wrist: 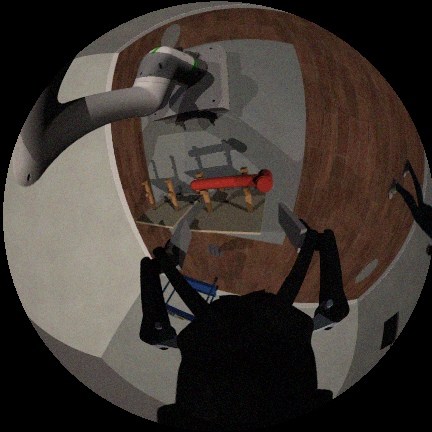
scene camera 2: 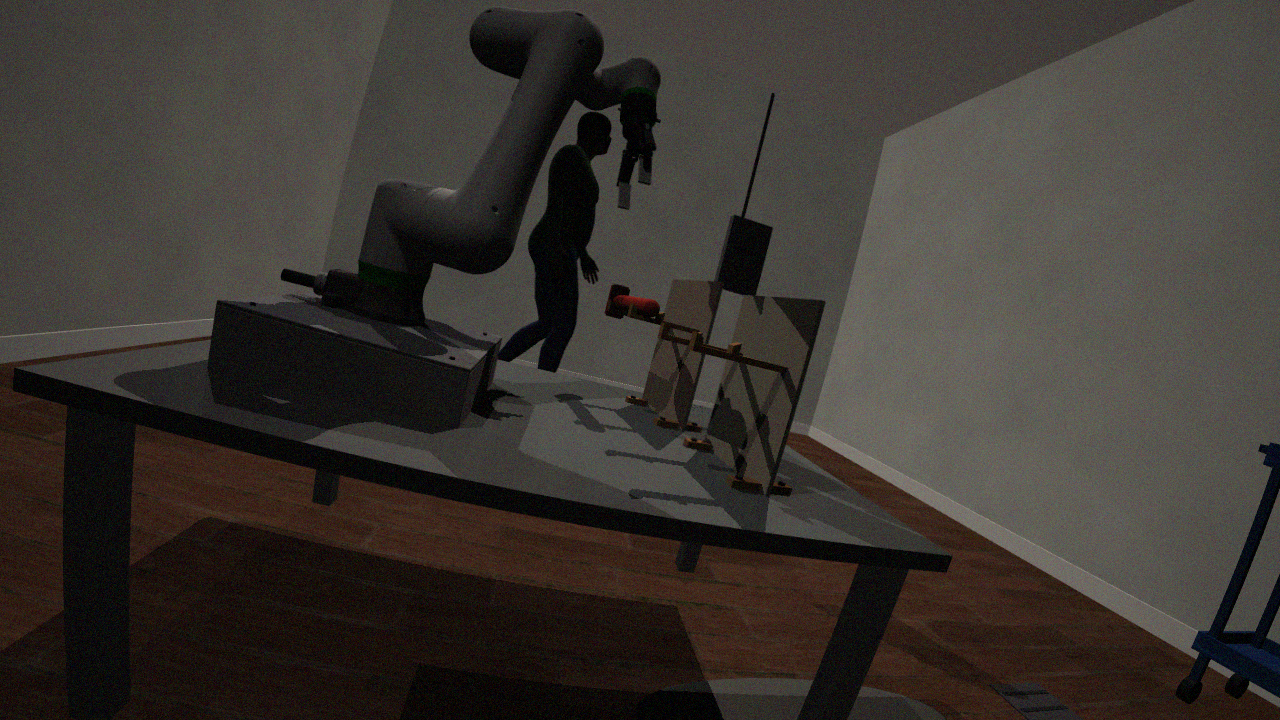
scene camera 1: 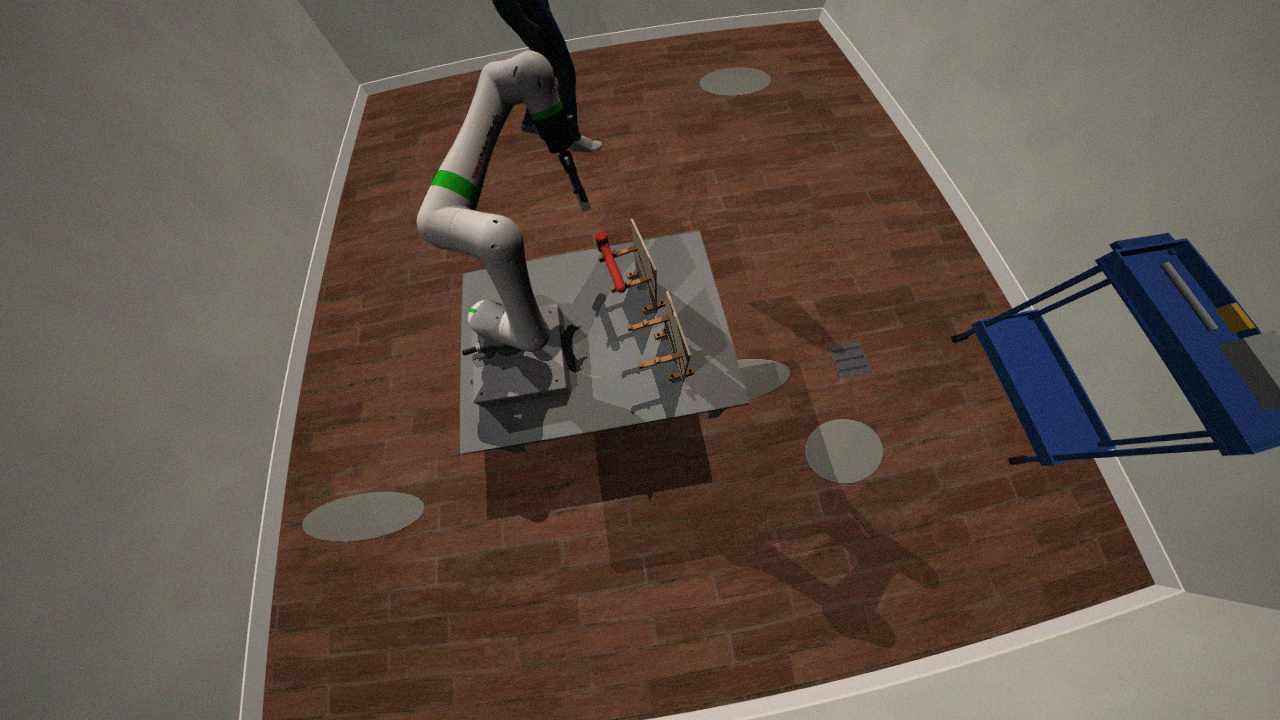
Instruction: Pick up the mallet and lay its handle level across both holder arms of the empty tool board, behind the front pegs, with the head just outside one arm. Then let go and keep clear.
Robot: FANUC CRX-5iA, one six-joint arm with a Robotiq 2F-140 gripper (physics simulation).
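Places are measured from the arm's base along level axes (x ahead, y left, z up), in metres.
Where they show: gripper, between the fingertips: (wrist: 233, 219) (scene camera 2: 633, 196) (scene camera 1: 583, 201); arm's base, origin of its link: (wrist: 190, 70) (scene camera 2: 384, 315).
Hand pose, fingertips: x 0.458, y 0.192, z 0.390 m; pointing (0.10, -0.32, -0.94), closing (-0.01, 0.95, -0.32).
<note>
Things, the pixels of their centre, and the offset from my fingertips.
- red mallet, middle of its body: (scene camera 2: 632, 304) (wrist: 227, 181) (scene camera 1: 611, 263) dz -0.257, dx +0.038, dy -0.087 m
- far tool board, middle of its body: (scene camera 2: 657, 343) (wrist: 230, 192) (scene camera 1: 632, 273) dz -0.329, dx +0.113, dy -0.109 m
- empty tool board, middle of its body: (scene camera 2: 728, 377) (scene camera 1: 661, 343) (wrist: 166, 196) dz -0.340, dx +0.124, dy -0.442 m
The red mallet (scene camera 1: 612, 265) (scene camera 2: 636, 306) (wrist: 225, 182) lies across the two holder arms of the far tool board (scene camera 1: 641, 255) (scene camera 2: 682, 313) (wrist: 230, 221), its handle behind the front pegs. Its head (scene camera 1: 602, 239) (scene camera 2: 616, 301) (wrist: 265, 180) is just outside the far arm. The empty tool board (scene camera 1: 677, 335) (scene camera 2: 780, 335) (wrist: 162, 218) stands beside it, nearer scene camera 1, with two bare holder arms (scene camera 1: 660, 361) (wrist: 171, 194). My gripper (scene camera 1: 584, 205) (scene camera 2: 634, 185) (wrist: 233, 219) is open and empty, high above the mallet and apart from it.
Both boards stand upright on the grey table (scene camera 1: 537, 431) (scene camera 2: 554, 505), across from the robot's base block (scene camera 1: 523, 386) (scene camera 2: 340, 367). A person (scene camera 1: 556, 71) (scene camera 2: 571, 205) is beyond the table's far side. A blue cart (scene camera 1: 1042, 385) (wrist: 201, 286) stands apart from the table.
</note>
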